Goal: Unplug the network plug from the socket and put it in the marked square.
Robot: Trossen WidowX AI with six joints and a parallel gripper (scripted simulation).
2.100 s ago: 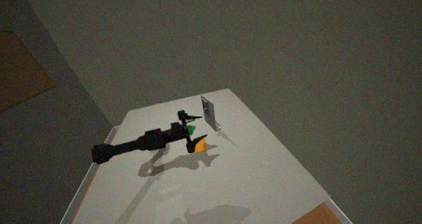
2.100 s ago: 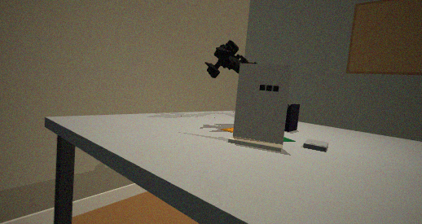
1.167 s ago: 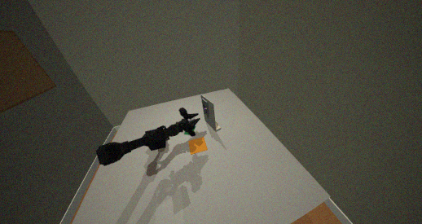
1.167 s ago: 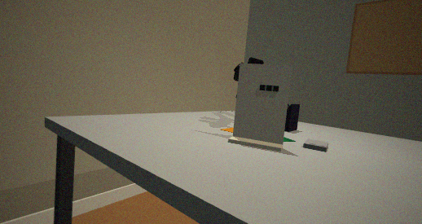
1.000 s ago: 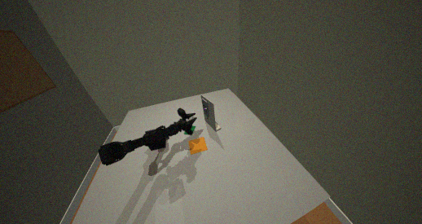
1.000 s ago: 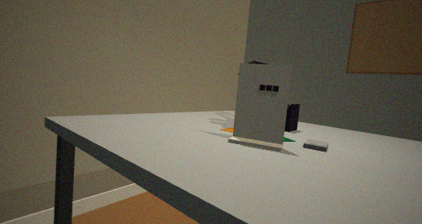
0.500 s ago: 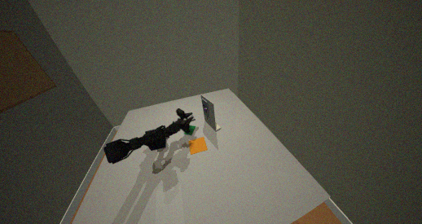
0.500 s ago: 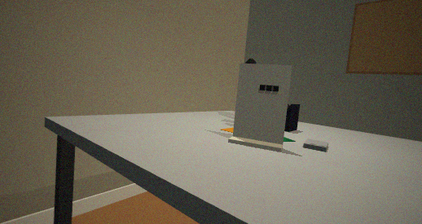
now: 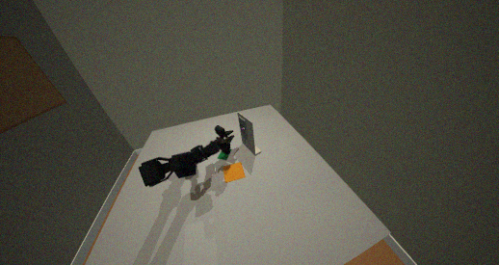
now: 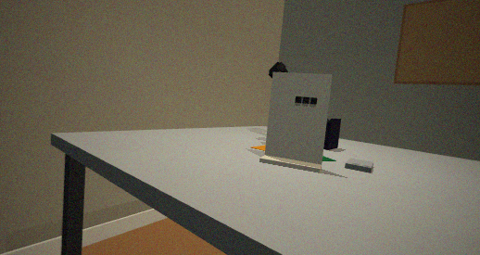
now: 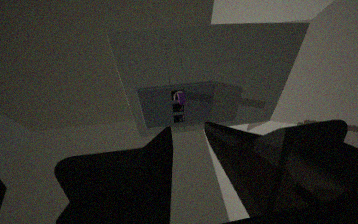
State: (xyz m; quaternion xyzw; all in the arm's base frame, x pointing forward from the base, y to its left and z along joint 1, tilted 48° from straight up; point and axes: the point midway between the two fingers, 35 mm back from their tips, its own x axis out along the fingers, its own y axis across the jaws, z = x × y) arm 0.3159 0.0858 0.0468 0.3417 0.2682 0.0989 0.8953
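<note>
Right now the purple network plug is 7 cm ahead of my gripper tip and 2 cm to the left of it. Also, from my gripper tip: orange marked square: 19 cm below, 13 cm to the right, 6 cm behind; then panel: 9 cm ahead, 7 cm below, 4 cm to the left; then green patch: 19 cm below, 9 cm behind, 4 cm to the left.
</note>
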